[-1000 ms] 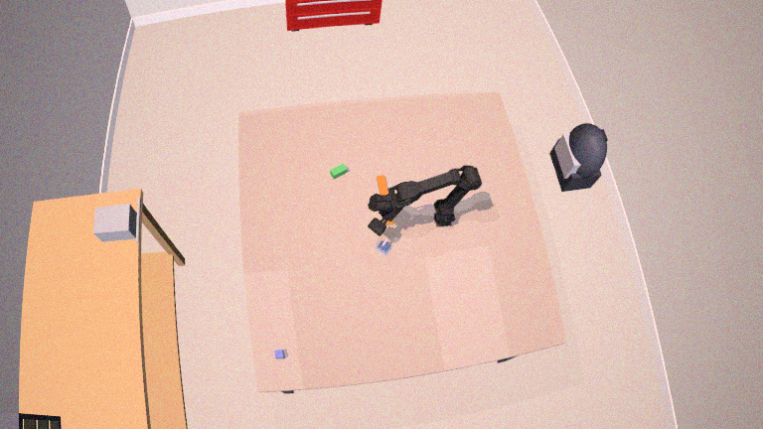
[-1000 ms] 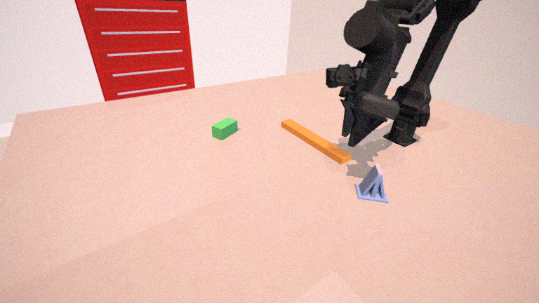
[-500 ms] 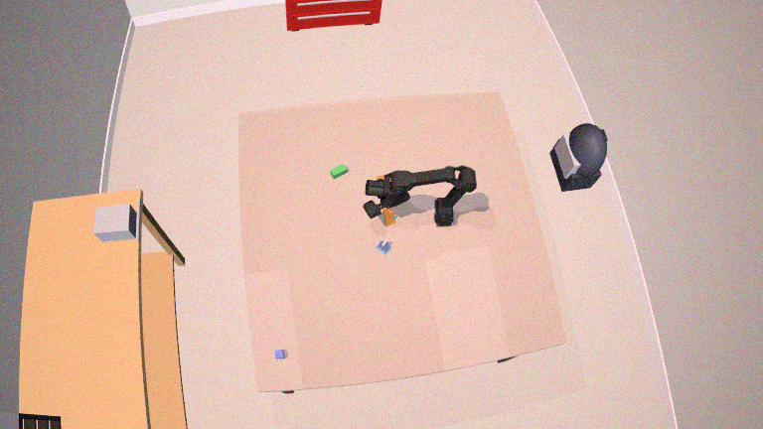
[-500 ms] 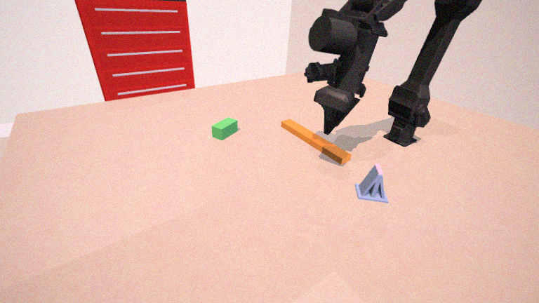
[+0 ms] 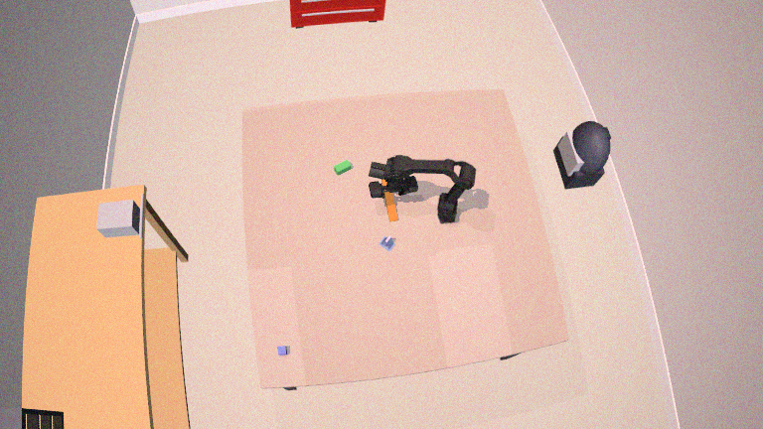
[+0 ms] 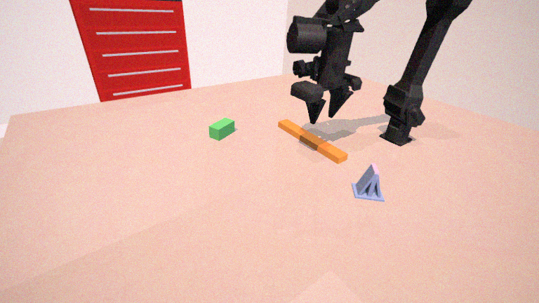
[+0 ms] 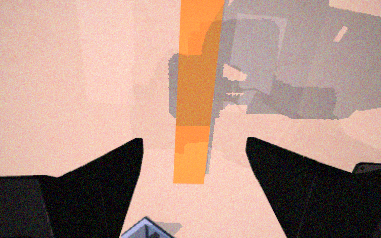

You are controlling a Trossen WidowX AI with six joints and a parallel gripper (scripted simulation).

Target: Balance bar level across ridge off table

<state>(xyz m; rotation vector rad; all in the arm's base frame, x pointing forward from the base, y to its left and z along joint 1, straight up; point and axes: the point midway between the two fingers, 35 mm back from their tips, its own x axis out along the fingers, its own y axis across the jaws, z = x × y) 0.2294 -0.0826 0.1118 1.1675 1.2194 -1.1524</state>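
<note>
My gripper tip is now 3 cm to the left of the orange bar and 7 cm above it. Round my gripper tip: small purple cube (51 cm ahead, 58 cm to the left, 6 cm below); then green block (18 cm ahead, 18 cm to the right, 6 cm below); then ridge (4 cm ahead, 18 cm to the left, 5 cm below).
</note>
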